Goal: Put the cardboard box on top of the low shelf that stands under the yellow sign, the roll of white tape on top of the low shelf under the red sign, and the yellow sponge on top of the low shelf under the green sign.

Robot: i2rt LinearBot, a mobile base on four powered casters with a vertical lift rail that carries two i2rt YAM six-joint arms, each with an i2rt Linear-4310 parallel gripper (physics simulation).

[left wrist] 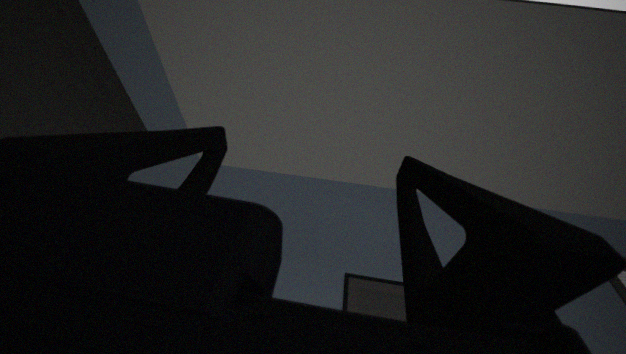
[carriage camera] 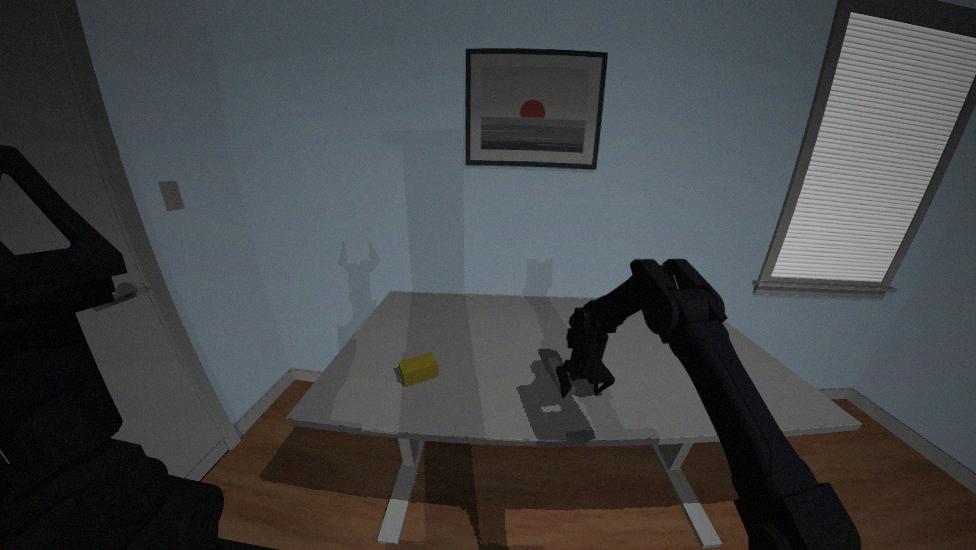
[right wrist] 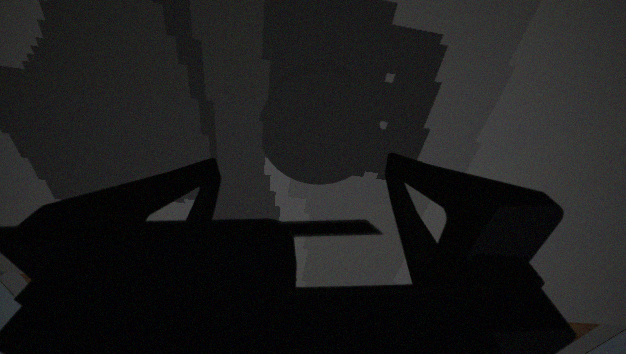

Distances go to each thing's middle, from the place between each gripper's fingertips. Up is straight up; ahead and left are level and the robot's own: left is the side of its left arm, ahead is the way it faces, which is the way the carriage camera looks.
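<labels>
With my right hand as the reference, the roll of white tape (right wrist: pixel 319 125) is 10 mm above it, 30 mm ahead of it and 10 mm to the right of it. The yellow sponge (carriage camera: pixel 414 370) sits 20 mm above my right hand, 70 mm ahead of it and 450 mm to the left of it, and the framed picture (carriage camera: pixel 524 107) is 800 mm higher than my right hand, 670 mm ahead of it and 90 mm to the left of it.
Counted from my left hand, the yellow sponge is 570 mm below, 510 mm ahead and 120 mm to the right. The framed picture is 210 mm above my left hand, 1110 mm ahead of it and 480 mm to the right of it, while the roll of white tape is 580 mm below my left hand, 480 mm ahead of it and 570 mm to the right of it.
</labels>
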